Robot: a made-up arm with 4 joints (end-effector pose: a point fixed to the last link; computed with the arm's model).
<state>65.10 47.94 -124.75 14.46</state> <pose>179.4 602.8 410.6 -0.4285 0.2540 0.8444 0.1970</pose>
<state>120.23 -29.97 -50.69 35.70</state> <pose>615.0 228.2 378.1 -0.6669 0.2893 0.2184 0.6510</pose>
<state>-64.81 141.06 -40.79 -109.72</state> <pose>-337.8 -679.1 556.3 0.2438 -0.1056 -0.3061 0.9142</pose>
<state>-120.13 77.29 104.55 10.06</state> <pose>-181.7 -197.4 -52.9 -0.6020 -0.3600 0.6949 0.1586</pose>
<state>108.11 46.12 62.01 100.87</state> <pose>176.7 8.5 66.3 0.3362 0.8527 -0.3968 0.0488</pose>
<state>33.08 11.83 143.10 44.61</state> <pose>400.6 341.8 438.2 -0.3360 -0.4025 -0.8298 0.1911</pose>
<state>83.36 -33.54 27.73 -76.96</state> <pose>631.5 -400.0 609.7 -0.3018 0.4477 -0.6967 0.4723</pose>
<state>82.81 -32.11 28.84 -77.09</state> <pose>635.1 -388.3 614.1 -0.2996 0.4400 -0.6947 0.4838</pose>
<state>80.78 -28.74 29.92 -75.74</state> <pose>655.5 -360.5 612.8 -0.3049 0.4283 -0.6752 0.5173</pose>
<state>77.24 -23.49 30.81 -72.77</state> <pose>687.1 -314.5 609.8 -0.3151 0.4102 -0.6367 0.5719</pose>
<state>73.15 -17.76 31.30 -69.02</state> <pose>714.0 -261.1 611.9 -0.3233 0.3863 -0.5895 0.6315</pose>
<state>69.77 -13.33 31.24 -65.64</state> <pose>729.1 -217.9 617.7 -0.3277 0.3641 -0.5485 0.6776</pose>
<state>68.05 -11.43 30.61 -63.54</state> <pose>736.8 -196.8 619.2 -0.3322 0.3538 -0.5250 0.6992</pose>
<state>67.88 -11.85 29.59 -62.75</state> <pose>742.5 -196.5 612.7 -0.3384 0.3573 -0.5184 0.6993</pose>
